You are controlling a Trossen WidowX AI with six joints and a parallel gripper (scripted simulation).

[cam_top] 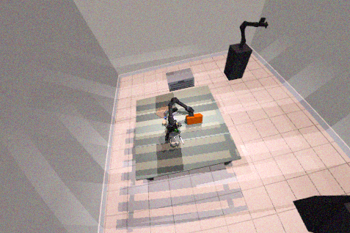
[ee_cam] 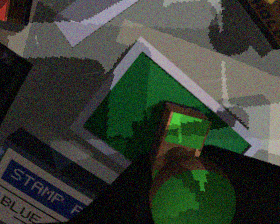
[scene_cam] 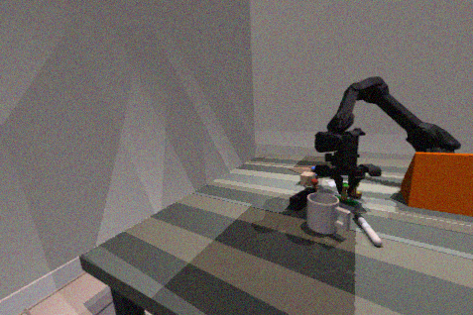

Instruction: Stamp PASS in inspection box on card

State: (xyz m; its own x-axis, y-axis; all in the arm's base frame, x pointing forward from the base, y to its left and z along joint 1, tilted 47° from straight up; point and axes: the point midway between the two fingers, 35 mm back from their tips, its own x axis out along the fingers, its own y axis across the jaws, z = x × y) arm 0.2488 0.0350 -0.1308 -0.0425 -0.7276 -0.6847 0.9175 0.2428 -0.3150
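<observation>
My gripper tip is right at the green-knobbed stamp. Round my gripper tip: yellow-knobbed stamp: 30 mm behind, 80 mm to the right, 20 mm below; then green ink pad: 30 mm below; then red-topped stamp: 100 mm ahead, 60 mm to the right, 20 mm below.
</observation>
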